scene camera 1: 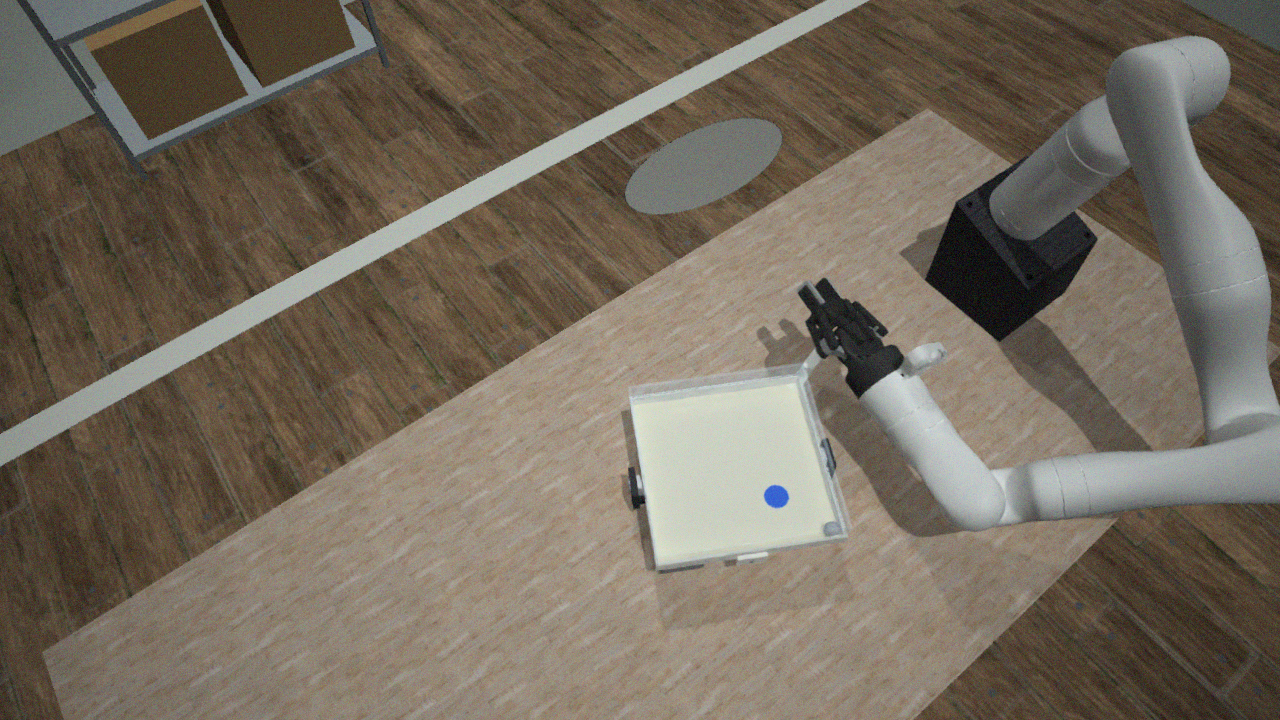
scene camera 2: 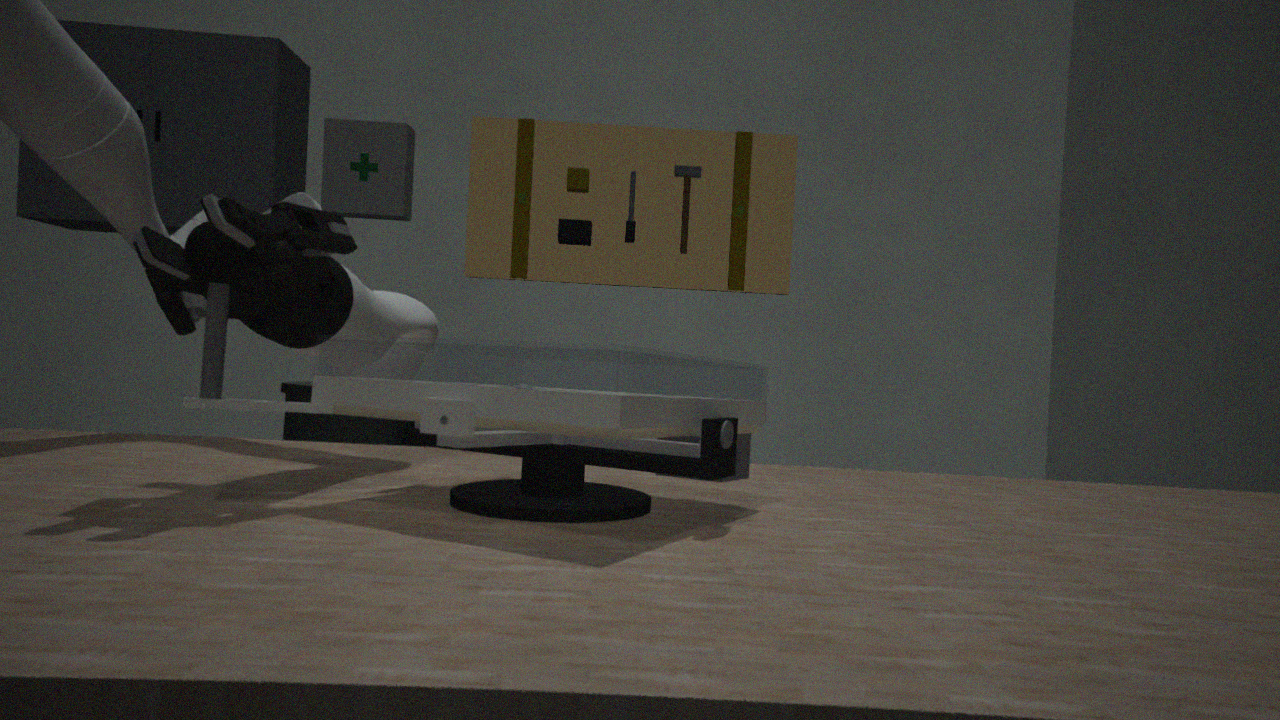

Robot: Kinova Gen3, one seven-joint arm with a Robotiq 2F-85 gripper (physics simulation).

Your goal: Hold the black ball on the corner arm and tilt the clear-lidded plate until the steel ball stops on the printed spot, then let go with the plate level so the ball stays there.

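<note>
The clear-lidded plate (scene camera 1: 707,456) (scene camera 2: 537,402) stands on its gimbal, sloping slightly down to the right in scene camera 2. The printed spot (scene camera 1: 776,496) is blue. The steel ball (scene camera 1: 831,528) lies in the lower right corner of the plate in scene camera 1, away from the spot; it cannot be made out in scene camera 2. The corner arm (scene camera 1: 812,360) (scene camera 2: 259,405) sticks out from one corner and carries an upright post (scene camera 2: 213,344). My gripper (scene camera 1: 816,289) (scene camera 2: 192,240) is shut on the black ball at the post's top. The fingers hide the ball.
The gimbal has a black round base (scene camera 2: 550,501) on the wooden table (scene camera 1: 358,573) (scene camera 2: 805,591). Black brackets (scene camera 1: 636,488) (scene camera 2: 718,438) stand at the plate's sides. The robot's black mount (scene camera 1: 1002,268) is at the table's far right in scene camera 1.
</note>
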